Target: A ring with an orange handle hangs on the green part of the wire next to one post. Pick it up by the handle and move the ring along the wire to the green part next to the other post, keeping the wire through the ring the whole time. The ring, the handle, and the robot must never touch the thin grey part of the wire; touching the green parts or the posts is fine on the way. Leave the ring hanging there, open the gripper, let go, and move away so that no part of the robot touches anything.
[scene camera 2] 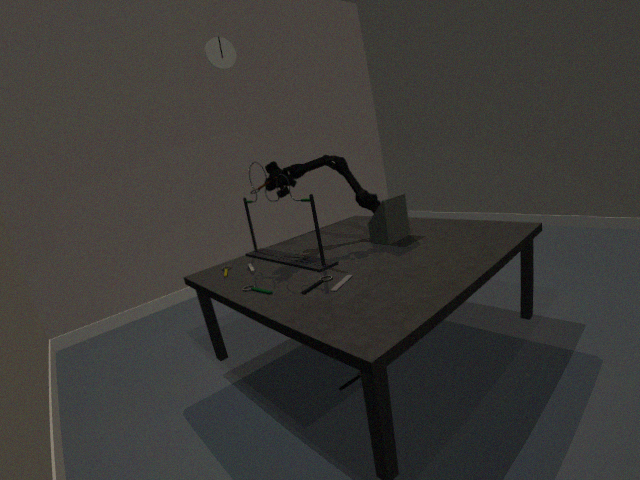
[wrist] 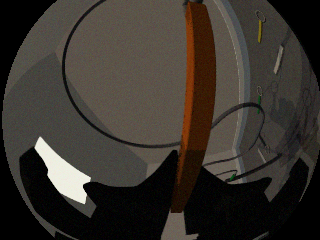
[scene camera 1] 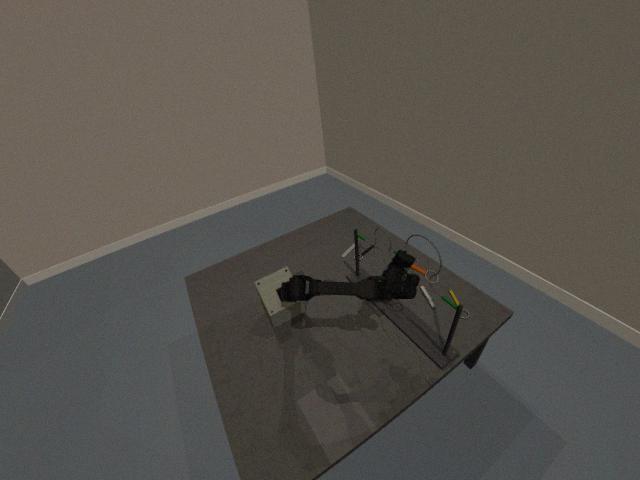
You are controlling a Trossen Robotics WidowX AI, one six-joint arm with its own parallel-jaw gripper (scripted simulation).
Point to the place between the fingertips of my gripper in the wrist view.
177, 154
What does my gripper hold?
A grey ring.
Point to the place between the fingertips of my gripper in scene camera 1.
404, 251
